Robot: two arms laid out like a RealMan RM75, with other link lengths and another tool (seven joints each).
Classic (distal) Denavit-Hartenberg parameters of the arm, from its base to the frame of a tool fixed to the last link. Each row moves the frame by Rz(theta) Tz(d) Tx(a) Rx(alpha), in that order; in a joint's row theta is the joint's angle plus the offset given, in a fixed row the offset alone. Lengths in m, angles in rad.
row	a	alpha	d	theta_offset
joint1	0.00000	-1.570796	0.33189	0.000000
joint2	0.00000	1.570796	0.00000	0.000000
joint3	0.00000	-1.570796	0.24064	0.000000
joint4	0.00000	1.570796	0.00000	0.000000
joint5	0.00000	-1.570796	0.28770	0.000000
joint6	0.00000	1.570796	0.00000	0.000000
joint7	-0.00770	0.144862	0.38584	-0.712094
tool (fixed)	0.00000	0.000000	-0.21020	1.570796
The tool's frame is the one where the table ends.
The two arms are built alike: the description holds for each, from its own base.
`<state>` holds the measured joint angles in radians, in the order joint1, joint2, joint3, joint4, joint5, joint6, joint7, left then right.
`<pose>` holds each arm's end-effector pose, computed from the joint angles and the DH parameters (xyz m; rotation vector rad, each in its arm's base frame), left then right.
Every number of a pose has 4 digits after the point. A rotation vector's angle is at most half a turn.
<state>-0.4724 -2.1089 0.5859 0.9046 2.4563 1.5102 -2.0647 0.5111 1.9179 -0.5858 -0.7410 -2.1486 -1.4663 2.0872</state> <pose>-0.3247 0.3803 0.1112 -2.7735 -0.3876 0.1945 0.3282 0.4014 0.1692 -1.4263 2.2769 0.8497</pose>
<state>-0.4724 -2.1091 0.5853 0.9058 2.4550 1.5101 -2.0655 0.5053 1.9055 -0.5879 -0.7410 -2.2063 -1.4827 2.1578</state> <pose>-0.3245 0.3806 0.1116 -2.7717 -0.3880 0.1928 0.3370 0.3943 0.1712 -1.3517 2.3420 0.7665</pose>
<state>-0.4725 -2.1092 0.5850 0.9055 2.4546 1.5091 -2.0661 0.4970 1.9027 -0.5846 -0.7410 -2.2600 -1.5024 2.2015</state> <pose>-0.3245 0.3808 0.1116 -2.7706 -0.3893 0.1923 0.3455 0.3850 0.1697 -1.2975 2.3924 0.6921</pose>
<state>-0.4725 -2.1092 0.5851 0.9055 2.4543 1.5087 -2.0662 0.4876 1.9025 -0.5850 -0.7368 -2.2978 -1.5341 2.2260</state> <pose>-0.3245 0.3809 0.1117 -2.7702 -0.3893 0.1922 0.3509 0.3736 0.1659 -1.2709 2.4436 0.6265</pose>
